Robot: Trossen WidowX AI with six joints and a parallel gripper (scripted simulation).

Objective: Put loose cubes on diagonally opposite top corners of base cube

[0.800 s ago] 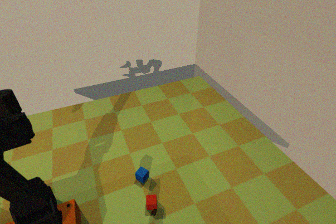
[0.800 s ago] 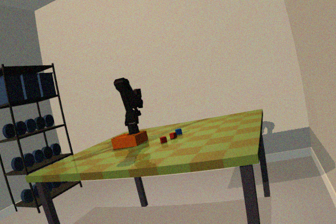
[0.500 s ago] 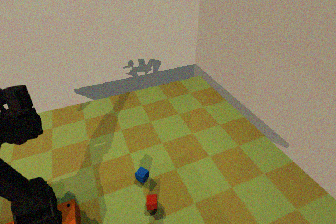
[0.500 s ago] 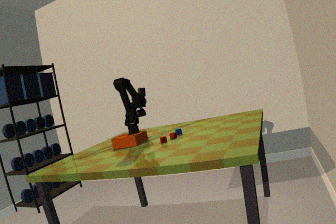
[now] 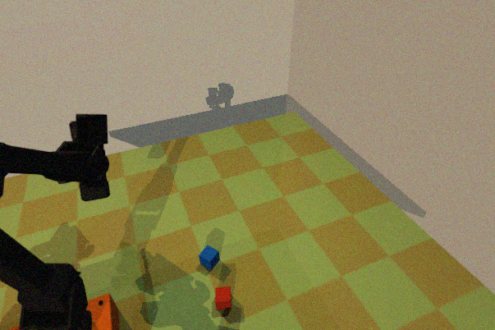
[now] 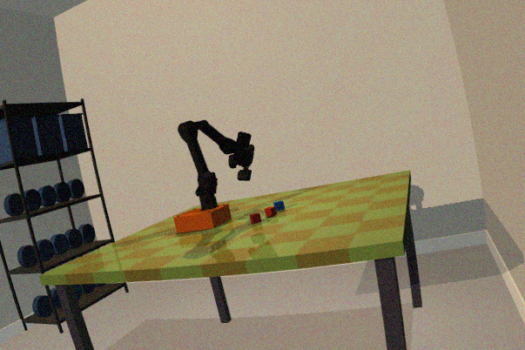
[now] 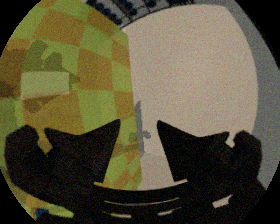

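My gripper tip is now 240 mm short of the blue cube, 280 mm to the left of it and 160 mm above it.
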